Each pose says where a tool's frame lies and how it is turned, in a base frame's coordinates. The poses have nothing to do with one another.
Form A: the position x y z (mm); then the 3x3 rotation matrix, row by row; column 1 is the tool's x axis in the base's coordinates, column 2 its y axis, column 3 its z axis. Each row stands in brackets.
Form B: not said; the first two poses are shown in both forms.
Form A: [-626 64 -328], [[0.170 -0.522 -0.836], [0.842 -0.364 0.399], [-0.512 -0.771 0.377]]
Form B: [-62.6 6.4 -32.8], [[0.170 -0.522 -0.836], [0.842 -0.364 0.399], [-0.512 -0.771 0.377]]
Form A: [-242 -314 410], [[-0.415 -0.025 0.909], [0.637 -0.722 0.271], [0.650 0.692 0.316]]
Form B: [-24.2 -31.4 41.0], [[-0.415 -0.025 0.909], [0.637 -0.722 0.271], [0.650 0.692 0.316]]
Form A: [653 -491 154], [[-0.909 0.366 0.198], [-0.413 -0.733 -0.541], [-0.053 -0.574 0.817]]
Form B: [65.3 -49.1 15.4], [[-0.909 0.366 0.198], [-0.413 -0.733 -0.541], [-0.053 -0.574 0.817]]
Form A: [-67 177 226], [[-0.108 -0.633 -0.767], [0.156 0.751 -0.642], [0.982 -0.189 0.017]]
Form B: [-6.7 17.7 22.6], [[-0.108 -0.633 -0.767], [0.156 0.751 -0.642], [0.982 -0.189 0.017]]
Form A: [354 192 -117], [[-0.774 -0.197 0.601], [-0.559 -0.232 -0.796], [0.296 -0.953 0.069]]
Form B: [35.4 19.2 -11.7], [[-0.774 -0.197 0.601], [-0.559 -0.232 -0.796], [0.296 -0.953 0.069]]
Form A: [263 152 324], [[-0.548 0.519 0.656], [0.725 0.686 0.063], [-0.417 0.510 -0.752]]
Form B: [26.3 15.2 32.4], [[-0.548 0.519 0.656], [0.725 0.686 0.063], [-0.417 0.510 -0.752]]
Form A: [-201 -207 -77], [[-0.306 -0.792 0.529], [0.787 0.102 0.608], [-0.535 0.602 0.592]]
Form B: [-20.1 -20.7 -7.7], [[-0.306 -0.792 0.529], [0.787 0.102 0.608], [-0.535 0.602 0.592]]
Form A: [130 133 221], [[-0.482 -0.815 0.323], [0.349 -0.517 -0.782], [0.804 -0.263 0.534]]
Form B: [13.0 13.3 22.1], [[-0.482 -0.815 0.323], [0.349 -0.517 -0.782], [0.804 -0.263 0.534]]
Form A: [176 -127 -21], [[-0.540 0.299 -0.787], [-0.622 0.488 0.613], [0.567 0.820 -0.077]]
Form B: [17.6 -12.7 -2.1], [[-0.540 0.299 -0.787], [-0.622 0.488 0.613], [0.567 0.820 -0.077]]
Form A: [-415 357 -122], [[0.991 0.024 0.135], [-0.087 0.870 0.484], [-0.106 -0.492 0.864]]
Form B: [-41.5 35.7 -12.2], [[0.991 0.024 0.135], [-0.087 0.870 0.484], [-0.106 -0.492 0.864]]
